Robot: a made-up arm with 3 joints. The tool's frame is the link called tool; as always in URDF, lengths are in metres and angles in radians. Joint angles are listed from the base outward. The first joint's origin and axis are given. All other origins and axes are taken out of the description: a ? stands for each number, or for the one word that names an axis. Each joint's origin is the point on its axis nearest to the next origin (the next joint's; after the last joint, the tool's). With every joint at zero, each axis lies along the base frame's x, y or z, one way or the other. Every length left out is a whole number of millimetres.
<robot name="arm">
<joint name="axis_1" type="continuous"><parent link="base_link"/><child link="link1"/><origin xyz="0 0 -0.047" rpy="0 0 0"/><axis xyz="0 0 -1"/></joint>
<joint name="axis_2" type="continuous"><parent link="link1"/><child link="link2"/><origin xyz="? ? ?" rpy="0 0 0"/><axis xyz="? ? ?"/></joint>
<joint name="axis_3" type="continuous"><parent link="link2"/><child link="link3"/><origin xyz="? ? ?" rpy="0 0 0"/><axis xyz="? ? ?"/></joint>
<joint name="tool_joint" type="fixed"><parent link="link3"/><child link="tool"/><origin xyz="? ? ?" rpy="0 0 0"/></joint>
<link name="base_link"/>
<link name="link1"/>
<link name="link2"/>
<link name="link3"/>
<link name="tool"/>
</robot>
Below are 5 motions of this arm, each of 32 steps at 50 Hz.
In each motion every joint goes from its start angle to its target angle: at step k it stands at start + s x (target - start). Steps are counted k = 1, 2, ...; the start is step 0. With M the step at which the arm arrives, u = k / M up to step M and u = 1 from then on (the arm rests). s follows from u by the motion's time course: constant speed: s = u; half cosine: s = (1 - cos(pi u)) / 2; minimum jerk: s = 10 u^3 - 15 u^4 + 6 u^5.
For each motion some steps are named. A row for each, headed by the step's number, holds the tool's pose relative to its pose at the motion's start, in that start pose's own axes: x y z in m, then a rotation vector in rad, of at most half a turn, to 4 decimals.
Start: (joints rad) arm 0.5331 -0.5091 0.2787
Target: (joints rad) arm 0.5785 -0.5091 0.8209
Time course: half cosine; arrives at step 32
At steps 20, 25, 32:
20: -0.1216 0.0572 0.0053 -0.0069 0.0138 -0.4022
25: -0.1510 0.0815 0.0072 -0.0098 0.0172 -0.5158
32: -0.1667 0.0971 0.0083 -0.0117 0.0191 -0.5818

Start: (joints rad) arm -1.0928 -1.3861 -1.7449
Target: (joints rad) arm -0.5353 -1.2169 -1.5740
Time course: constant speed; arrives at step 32
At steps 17, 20, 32:
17: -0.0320 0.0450 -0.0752 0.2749 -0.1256 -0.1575
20: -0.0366 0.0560 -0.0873 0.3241 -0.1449 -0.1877
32: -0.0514 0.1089 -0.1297 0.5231 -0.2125 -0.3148

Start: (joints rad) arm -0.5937 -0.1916 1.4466
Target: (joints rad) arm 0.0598 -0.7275 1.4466
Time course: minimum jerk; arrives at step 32
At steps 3, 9, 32:
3: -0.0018 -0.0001 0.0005 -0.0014 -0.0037 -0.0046
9: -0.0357 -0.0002 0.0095 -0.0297 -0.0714 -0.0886
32: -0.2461 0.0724 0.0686 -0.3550 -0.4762 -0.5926

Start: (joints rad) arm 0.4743 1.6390 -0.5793
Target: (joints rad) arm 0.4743 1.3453 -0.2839
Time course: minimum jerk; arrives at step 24
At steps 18, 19, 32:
18: -0.0755 0.0387 0.1034 -0.2381 0.1141 -0.2633
19: -0.0782 0.0414 0.1078 -0.2492 0.1177 -0.2746
32: -0.0827 0.0460 0.1152 -0.2677 0.1233 -0.2933

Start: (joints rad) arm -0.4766 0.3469 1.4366
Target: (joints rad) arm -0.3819 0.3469 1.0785
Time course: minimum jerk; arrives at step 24
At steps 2, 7, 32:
2: 0.0004 -0.0001 -0.0001 0.0002 0.0000 0.0014
7: 0.0117 -0.0041 -0.0020 0.0048 -0.0008 0.0410
32: 0.0781 -0.0165 -0.0132 0.0307 -0.0099 0.2690

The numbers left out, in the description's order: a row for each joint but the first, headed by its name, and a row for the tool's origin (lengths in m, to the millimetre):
axis_2: xyz -0.085 -0.035 0, axis 1 0 0
axis_3: xyz 0 -0.069 -0.019, axis 0 0 -1
tool: xyz -0.078 -0.317 0

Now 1 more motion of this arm.
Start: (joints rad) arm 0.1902 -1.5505 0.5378
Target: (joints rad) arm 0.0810 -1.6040 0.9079
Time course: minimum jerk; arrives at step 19
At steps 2, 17, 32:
2: -0.0011 0.0003 -0.0002 0.0001 -0.0012 -0.0036
17: -0.1013 0.0514 -0.0302 0.0318 -0.1168 -0.3667
32: -0.1022 0.0521 -0.0306 0.0323 -0.1179 -0.3703

